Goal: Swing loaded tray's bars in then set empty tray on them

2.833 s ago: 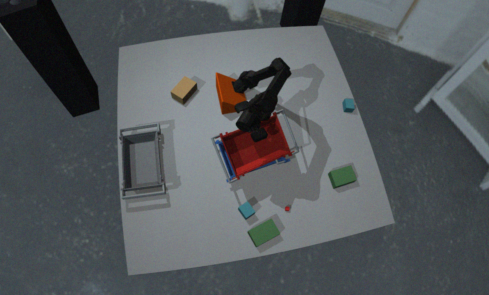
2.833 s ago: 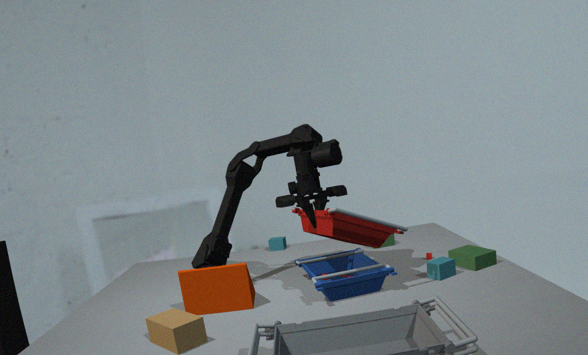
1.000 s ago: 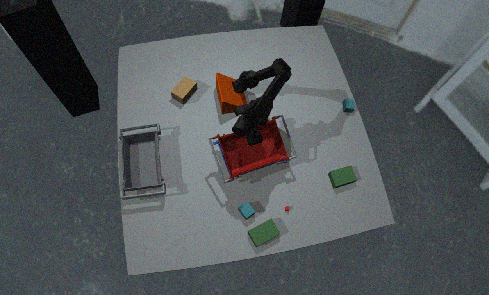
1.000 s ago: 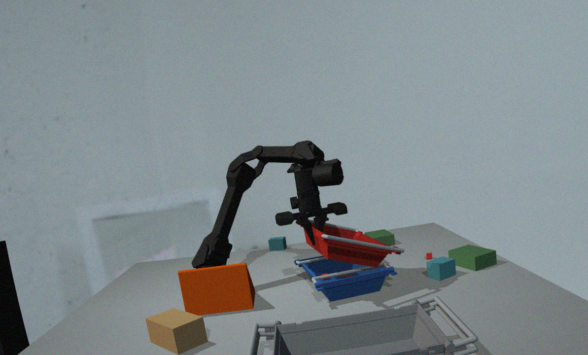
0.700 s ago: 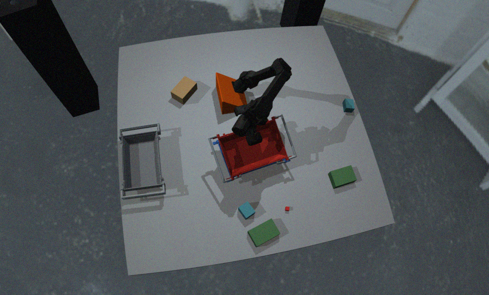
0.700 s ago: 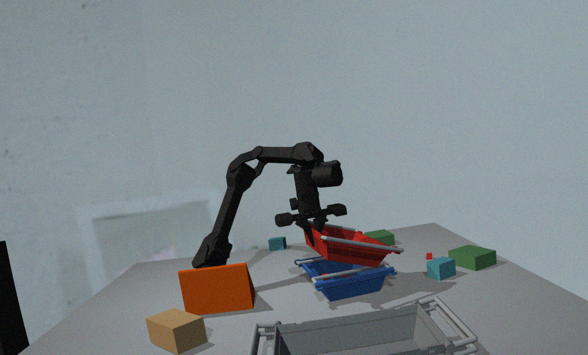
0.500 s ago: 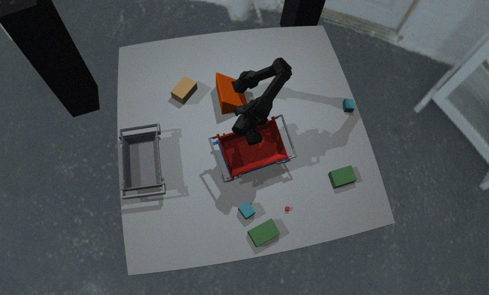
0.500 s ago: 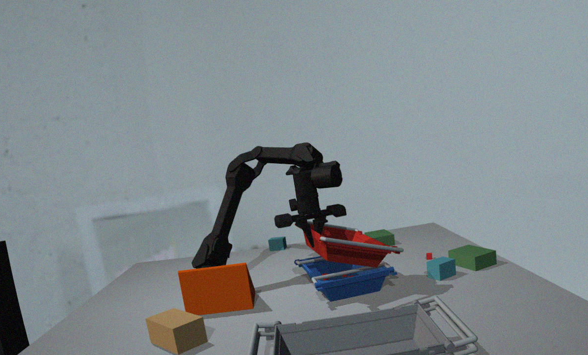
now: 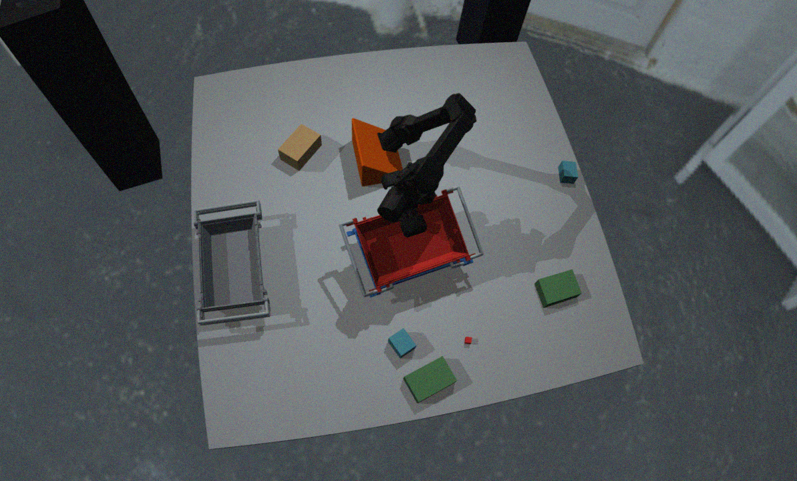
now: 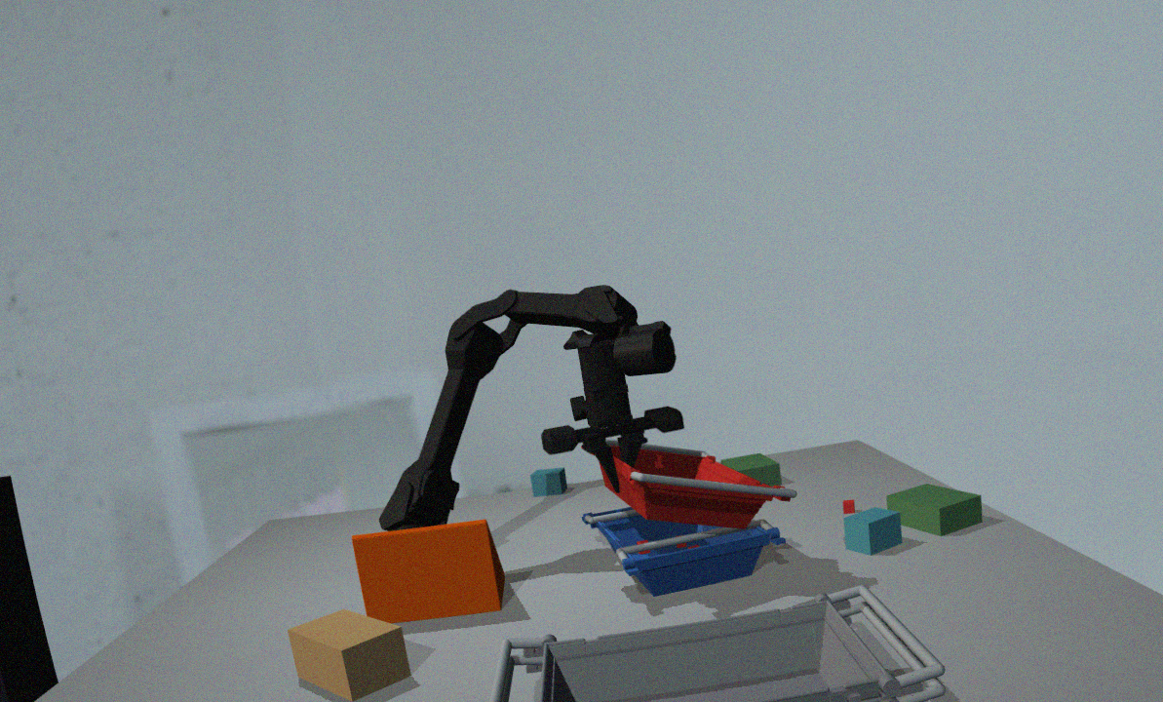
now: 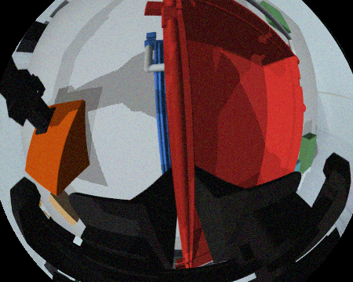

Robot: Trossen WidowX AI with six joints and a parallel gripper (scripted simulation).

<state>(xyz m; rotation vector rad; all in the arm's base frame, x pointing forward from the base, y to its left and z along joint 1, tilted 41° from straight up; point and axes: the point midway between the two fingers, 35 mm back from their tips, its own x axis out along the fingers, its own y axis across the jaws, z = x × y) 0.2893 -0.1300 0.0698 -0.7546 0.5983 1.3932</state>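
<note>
My gripper tip is 80 mm short of the red tray and 10 mm below it. Also, from my gripper tip: red cube (370 mm ahead, 90 mm to the left, 110 mm below); tan block (370 mm behind, 220 mm to the right, 90 mm below).
</note>
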